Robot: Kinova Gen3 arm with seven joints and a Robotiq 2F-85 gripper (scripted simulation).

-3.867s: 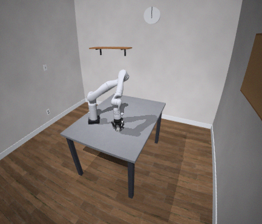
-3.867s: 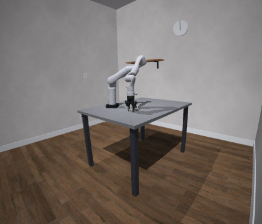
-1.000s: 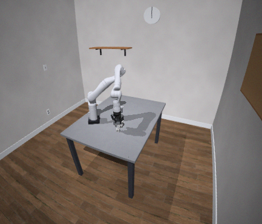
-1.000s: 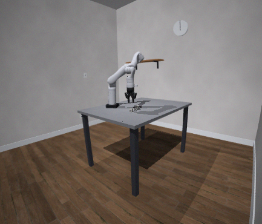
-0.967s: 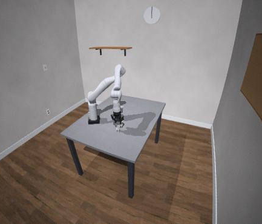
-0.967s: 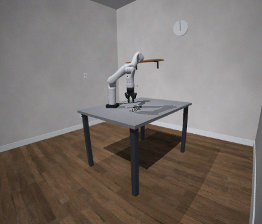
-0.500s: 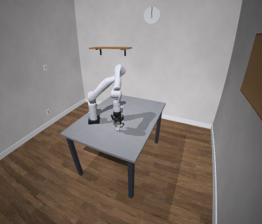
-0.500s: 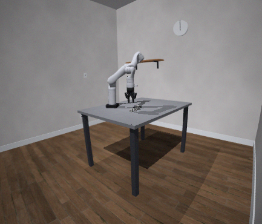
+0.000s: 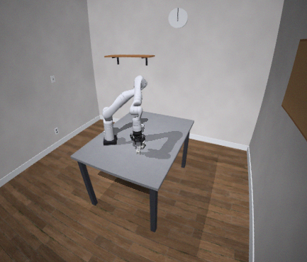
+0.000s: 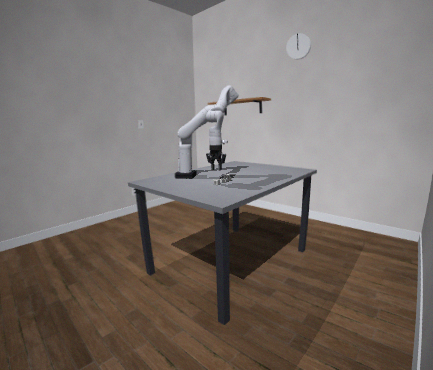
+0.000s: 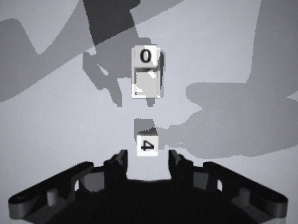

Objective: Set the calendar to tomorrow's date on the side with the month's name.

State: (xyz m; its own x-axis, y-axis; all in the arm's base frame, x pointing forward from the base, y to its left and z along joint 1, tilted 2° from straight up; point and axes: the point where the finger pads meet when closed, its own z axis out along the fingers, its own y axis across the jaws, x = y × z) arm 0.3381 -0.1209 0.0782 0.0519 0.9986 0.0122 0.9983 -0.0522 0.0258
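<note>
The white digit cube lies 9 cm below my hand. Round my hand: calendar tray (11 cm to the left, 10 cm below).
</note>
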